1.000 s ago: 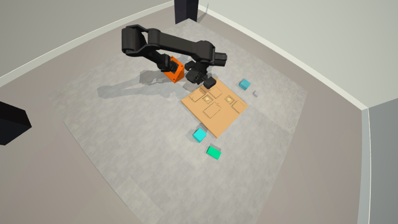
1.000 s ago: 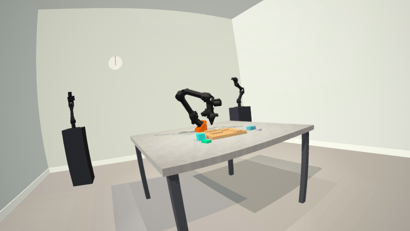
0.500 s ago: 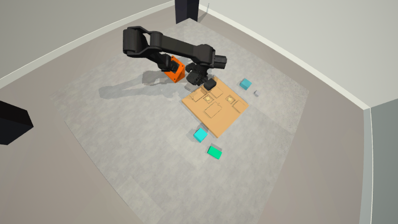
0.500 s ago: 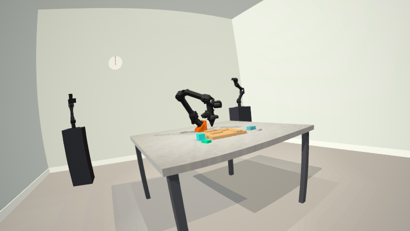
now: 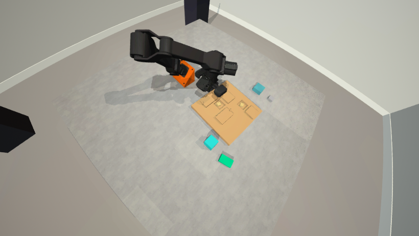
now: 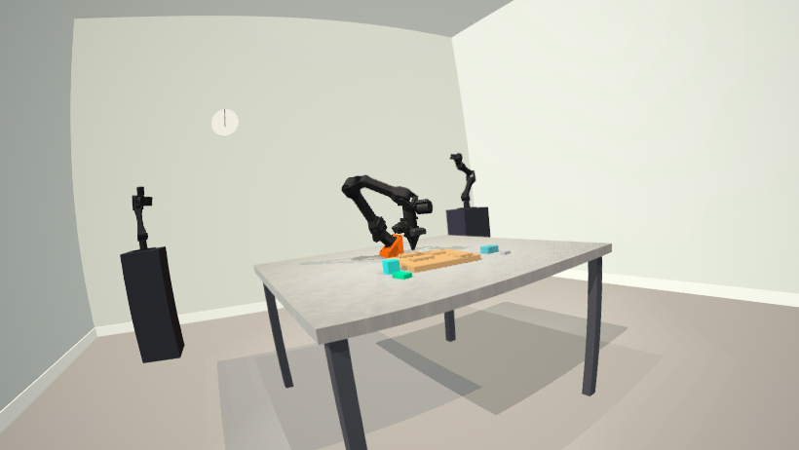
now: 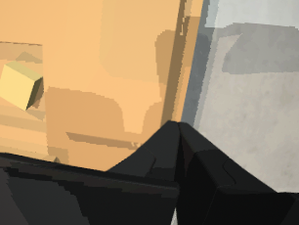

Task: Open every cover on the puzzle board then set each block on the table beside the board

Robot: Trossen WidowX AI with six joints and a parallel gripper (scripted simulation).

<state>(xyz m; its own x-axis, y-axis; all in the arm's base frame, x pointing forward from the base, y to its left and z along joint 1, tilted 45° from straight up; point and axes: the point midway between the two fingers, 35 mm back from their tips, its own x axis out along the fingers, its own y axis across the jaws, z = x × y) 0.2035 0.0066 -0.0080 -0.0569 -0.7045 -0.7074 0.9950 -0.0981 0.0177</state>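
Now: the cyan block 20 cm ahead of my gripper tip, 21 cm to the right of it and 2 cm below it. The rest, counted from my gripper tip: green block (31 cm ahead, 22 cm to the right, 3 cm below); then small grey block (30 cm ahead, 28 cm to the left, 3 cm below).
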